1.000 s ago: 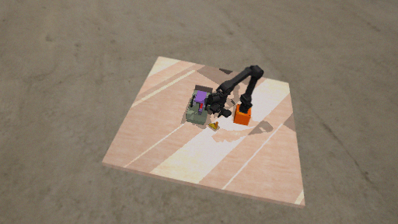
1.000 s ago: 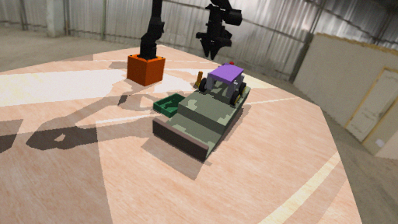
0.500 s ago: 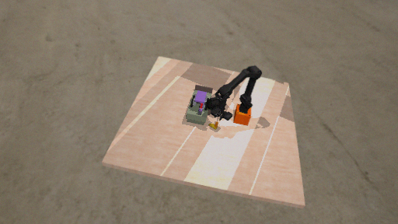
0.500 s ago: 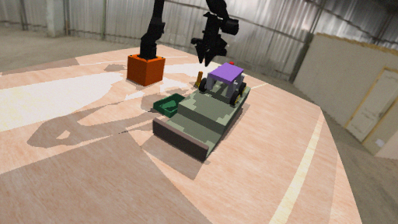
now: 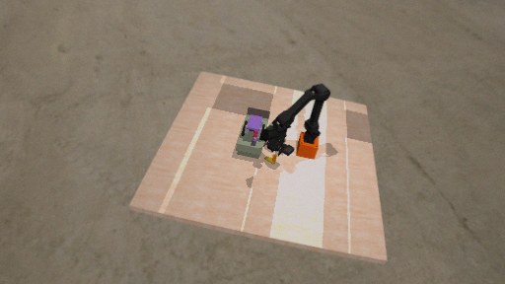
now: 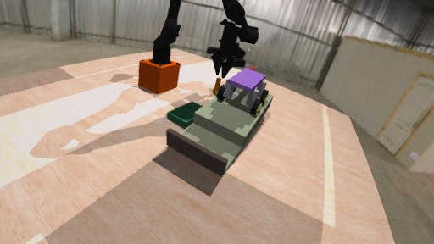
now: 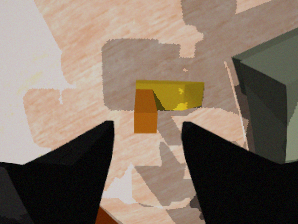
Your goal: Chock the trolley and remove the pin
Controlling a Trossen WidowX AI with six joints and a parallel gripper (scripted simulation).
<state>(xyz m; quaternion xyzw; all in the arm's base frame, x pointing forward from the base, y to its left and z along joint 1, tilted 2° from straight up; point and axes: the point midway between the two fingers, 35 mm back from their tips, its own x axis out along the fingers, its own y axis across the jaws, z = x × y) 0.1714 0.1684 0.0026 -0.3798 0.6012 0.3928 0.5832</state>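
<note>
Now: gripper tip 50 mm above the yellow chock, 20 mm short of it and 10 mm to the left of it. The rest, counted from my gripper tip: stop pin: 140 mm ahead, 50 mm above, 30 mm to the right; dark raised lip: 390 mm to the right, 180 mm ahead, 40 mm below; trolley: 160 mm ahead, 130 mm to the right, 40 mm above.
</note>
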